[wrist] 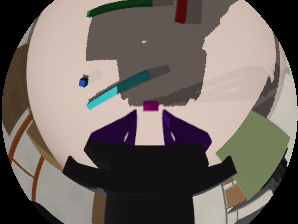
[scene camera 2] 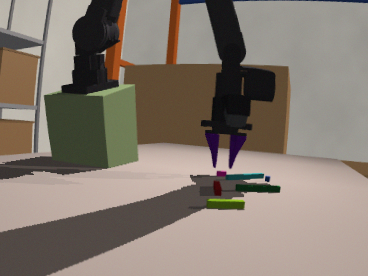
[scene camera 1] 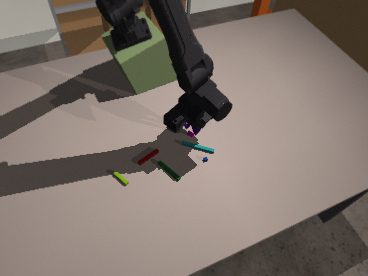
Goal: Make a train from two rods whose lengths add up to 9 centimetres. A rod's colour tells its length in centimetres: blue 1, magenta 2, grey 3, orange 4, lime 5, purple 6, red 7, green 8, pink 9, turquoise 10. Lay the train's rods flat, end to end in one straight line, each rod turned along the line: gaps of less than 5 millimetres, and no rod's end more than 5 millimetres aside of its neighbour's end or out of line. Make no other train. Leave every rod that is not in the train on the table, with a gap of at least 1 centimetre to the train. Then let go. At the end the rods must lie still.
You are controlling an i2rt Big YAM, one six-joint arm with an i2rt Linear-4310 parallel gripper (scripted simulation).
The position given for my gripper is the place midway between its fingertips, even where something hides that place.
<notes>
In view: my gripper [scene camera 2: 222,168].
My gripper is seen too in the wrist view [wrist: 149,113].
</notes>
